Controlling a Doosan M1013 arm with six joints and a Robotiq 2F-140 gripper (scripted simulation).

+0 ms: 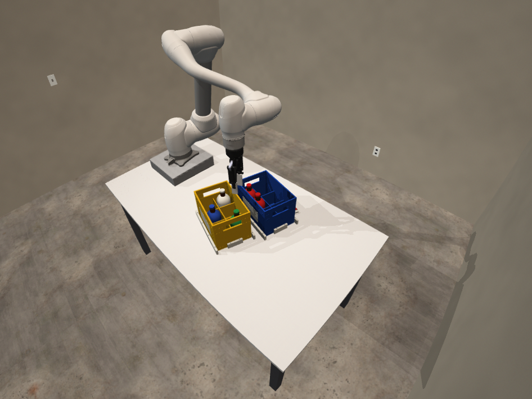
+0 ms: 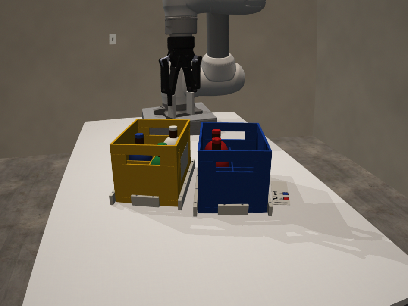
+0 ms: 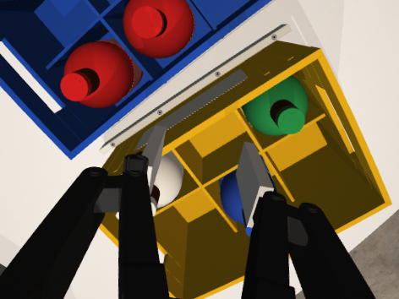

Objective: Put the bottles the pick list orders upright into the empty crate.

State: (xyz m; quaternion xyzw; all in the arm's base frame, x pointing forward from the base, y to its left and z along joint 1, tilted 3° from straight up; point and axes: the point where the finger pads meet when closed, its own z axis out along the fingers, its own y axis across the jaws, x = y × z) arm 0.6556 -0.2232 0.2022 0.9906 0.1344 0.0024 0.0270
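Right now the blue bottle is 170 mm below my hand, 110 mm to the right of it and 80 mm behind it. Also, from my hand: white-label bottle (170 mm below, 110 mm behind, 10 mm to the left); then yellow crate (170 mm below, 70 mm to the right, 60 mm behind); then green bottle (170 mm below, 70 mm to the right, 40 mm ahead).
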